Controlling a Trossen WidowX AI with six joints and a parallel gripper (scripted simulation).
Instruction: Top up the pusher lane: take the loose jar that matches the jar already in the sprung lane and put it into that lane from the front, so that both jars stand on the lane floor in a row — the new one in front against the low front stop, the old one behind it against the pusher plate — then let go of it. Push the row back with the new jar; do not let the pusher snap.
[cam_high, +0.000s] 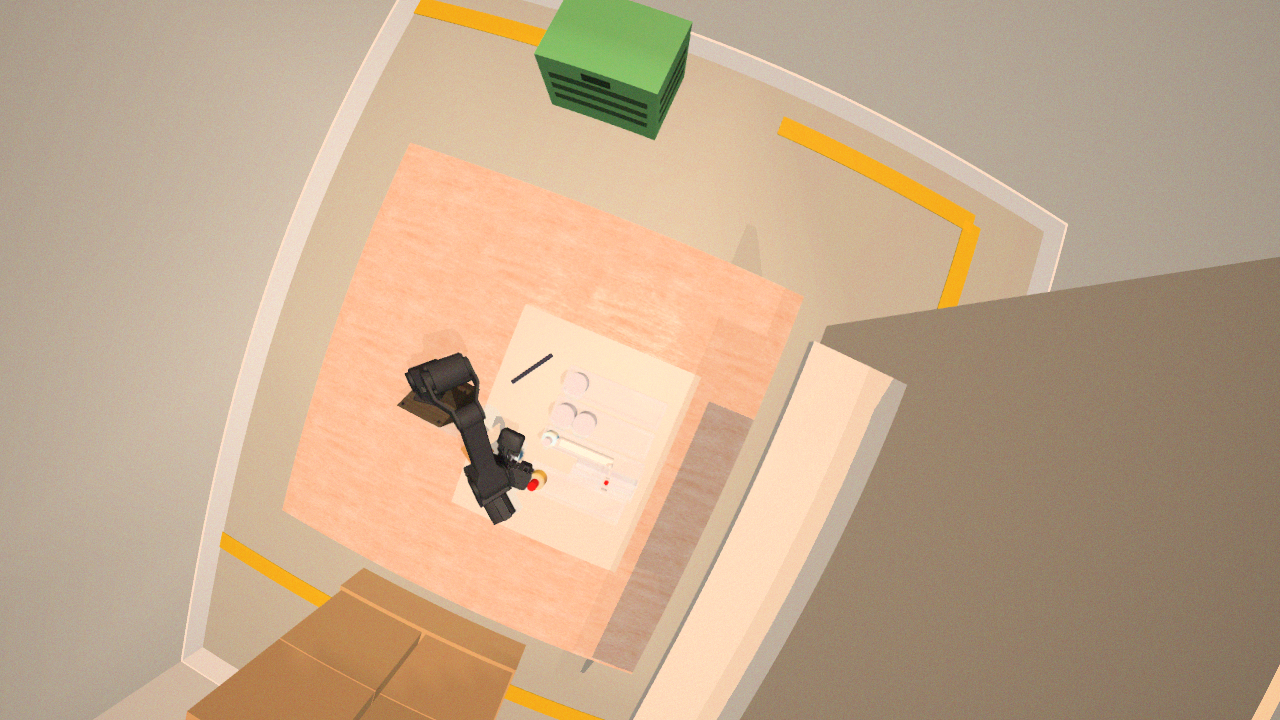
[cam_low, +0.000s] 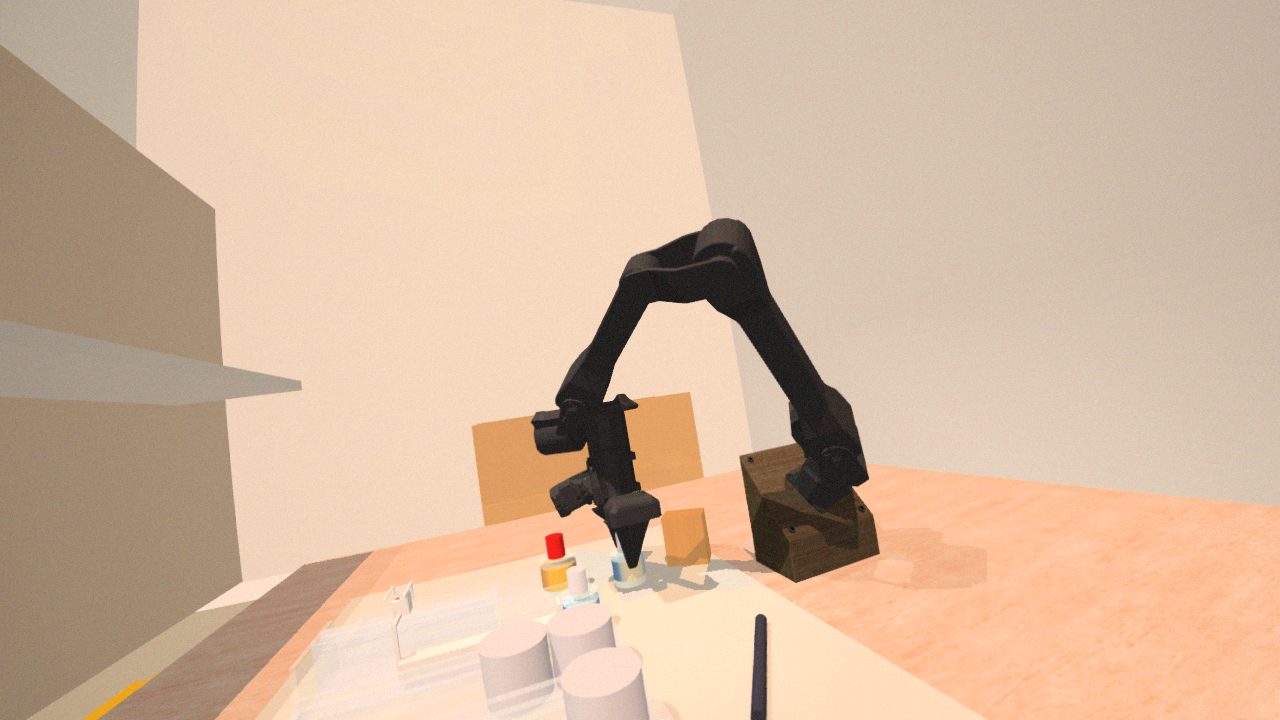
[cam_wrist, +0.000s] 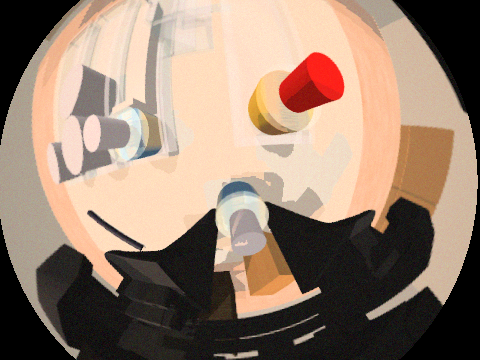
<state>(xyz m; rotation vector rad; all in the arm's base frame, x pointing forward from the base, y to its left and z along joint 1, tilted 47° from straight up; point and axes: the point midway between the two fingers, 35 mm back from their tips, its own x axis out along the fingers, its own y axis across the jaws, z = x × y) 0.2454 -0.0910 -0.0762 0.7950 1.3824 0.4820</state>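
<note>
The clear pusher lane lies 24 cm ahead of my gripper tip, 3 cm to the left of it and 1 cm below it. Round my gripper tip: black rod (24 cm to the left, 3 cm below, 1 cm behind); shelf (59 cm ahead, 33 cm above); pusher plate (20 cm ahead, 3 cm to the left, 2 cm above).
</note>
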